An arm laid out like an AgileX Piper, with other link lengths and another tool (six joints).
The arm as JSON. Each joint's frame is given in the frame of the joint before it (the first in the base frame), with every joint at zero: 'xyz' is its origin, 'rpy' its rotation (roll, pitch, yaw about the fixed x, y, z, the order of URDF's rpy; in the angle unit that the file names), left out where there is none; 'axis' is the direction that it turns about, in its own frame. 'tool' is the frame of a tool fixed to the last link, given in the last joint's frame.
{
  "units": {
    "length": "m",
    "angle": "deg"
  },
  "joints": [
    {
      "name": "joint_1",
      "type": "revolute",
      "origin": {
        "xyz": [
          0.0,
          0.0,
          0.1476
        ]
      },
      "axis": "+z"
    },
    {
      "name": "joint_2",
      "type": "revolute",
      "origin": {
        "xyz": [
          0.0,
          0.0,
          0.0
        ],
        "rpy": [
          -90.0,
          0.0,
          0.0
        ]
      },
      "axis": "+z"
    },
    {
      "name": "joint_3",
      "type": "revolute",
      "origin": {
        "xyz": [
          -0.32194,
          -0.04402,
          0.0
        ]
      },
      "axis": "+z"
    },
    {
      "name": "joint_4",
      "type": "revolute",
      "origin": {
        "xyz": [
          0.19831,
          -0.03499,
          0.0
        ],
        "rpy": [
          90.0,
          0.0,
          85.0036
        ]
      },
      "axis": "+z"
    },
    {
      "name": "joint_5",
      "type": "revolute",
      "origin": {
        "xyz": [
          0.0,
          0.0,
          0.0
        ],
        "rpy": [
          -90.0,
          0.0,
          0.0
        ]
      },
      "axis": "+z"
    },
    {
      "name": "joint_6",
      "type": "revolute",
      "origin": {
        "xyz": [
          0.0,
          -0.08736,
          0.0
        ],
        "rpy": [
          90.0,
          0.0,
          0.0
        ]
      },
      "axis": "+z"
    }
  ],
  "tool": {
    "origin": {
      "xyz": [
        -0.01,
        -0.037,
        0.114
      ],
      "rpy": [
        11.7,
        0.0,
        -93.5
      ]
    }
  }
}
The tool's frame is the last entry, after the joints.
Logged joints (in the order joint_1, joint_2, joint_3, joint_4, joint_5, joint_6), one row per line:
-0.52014, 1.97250, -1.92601, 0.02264, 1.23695, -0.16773
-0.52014, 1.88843, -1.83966, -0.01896, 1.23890, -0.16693
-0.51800, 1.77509, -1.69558, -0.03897, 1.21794, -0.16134
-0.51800, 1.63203, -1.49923, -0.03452, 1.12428, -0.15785
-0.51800, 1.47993, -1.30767, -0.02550, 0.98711, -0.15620
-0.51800, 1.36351, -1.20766, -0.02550, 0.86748, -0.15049
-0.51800, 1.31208, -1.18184, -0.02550, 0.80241, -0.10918
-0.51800, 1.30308, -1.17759, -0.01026, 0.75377, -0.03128
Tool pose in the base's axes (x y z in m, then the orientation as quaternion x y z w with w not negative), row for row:
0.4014, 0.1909, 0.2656, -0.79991, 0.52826, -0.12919, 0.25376
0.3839, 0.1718, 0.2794, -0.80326, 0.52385, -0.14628, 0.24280
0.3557, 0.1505, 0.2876, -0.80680, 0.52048, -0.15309, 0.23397
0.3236, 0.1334, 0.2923, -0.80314, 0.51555, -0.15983, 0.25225
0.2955, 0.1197, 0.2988, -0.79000, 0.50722, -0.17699, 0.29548
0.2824, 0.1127, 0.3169, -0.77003, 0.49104, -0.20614, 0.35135
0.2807, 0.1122, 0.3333, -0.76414, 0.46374, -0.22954, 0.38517
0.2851, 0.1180, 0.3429, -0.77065, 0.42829, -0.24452, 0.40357
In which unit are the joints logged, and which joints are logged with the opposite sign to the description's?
The joints are logged in radians. Opposite sign: joint_1, joint_6.
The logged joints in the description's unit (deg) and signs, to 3 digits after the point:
29.802, 113.016, -110.352, 1.297, 70.872, 9.610
29.802, 108.199, -105.405, -1.086, 70.984, 9.564
29.679, 101.705, -97.150, -2.233, 69.783, 9.244
29.679, 93.508, -85.900, -1.978, 64.416, 9.044
29.679, 84.794, -74.924, -1.461, 56.557, 8.950
29.679, 78.123, -69.194, -1.461, 49.703, 8.622
29.679, 75.177, -67.714, -1.461, 45.975, 6.256
29.679, 74.661, -67.471, -0.588, 43.188, 1.792

